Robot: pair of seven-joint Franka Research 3 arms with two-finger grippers.
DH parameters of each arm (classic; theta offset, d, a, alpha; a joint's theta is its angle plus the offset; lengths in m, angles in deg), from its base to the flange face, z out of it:
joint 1: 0 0.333 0 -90
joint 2: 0 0 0 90
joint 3: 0 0.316 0.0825 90
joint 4: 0 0 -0.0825 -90
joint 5: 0 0.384 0 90
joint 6: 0 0 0.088 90
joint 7: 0 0.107 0 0
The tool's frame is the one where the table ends.
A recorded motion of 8 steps. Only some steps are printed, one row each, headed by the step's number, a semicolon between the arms.
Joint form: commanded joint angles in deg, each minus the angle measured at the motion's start. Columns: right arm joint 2, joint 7, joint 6, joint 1, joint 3, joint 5, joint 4; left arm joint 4, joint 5, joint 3, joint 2, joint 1, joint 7, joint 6.
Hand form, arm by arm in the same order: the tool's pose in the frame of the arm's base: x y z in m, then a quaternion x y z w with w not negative. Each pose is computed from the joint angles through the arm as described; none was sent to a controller.
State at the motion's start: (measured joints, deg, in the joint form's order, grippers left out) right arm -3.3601 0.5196 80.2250 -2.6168 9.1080 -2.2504 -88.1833; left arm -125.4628 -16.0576 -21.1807 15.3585 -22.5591 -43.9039 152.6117
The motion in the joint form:
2: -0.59 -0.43 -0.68 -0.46 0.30 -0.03 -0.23; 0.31 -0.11 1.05 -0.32 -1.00 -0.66 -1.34
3: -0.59 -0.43 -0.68 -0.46 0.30 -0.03 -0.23; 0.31 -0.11 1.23 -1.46 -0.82 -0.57 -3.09
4: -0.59 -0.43 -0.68 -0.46 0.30 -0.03 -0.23; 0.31 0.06 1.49 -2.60 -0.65 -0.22 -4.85
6: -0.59 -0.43 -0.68 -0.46 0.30 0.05 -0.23; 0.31 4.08 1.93 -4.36 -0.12 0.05 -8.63
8: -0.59 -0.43 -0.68 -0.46 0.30 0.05 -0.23; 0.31 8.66 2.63 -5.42 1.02 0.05 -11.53
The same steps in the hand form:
2: 0.5106 0.0553 0.6586 0.99743 0.05118 -0.04186 0.02771; 0.4247 -0.3917 0.2942 0.97844 0.13300 -0.01520 0.15725
3: 0.5106 0.0553 0.6586 0.99743 0.05118 -0.04186 0.02771; 0.4249 -0.3886 0.3019 0.97921 0.13189 -0.01807 0.15303
4: 0.5106 0.0553 0.6586 0.99743 0.05118 -0.04186 0.02771; 0.4254 -0.3850 0.3094 0.98045 0.12802 -0.01986 0.14808
6: 0.5106 0.0555 0.6586 0.99744 0.05128 -0.04190 0.02702; 0.4258 -0.3769 0.3194 0.98744 0.10134 -0.01504 0.12029
8: 0.5106 0.0555 0.6586 0.99744 0.05128 -0.04190 0.02702; 0.4330 -0.3616 0.3241 0.99240 0.08424 -0.00600 0.08947

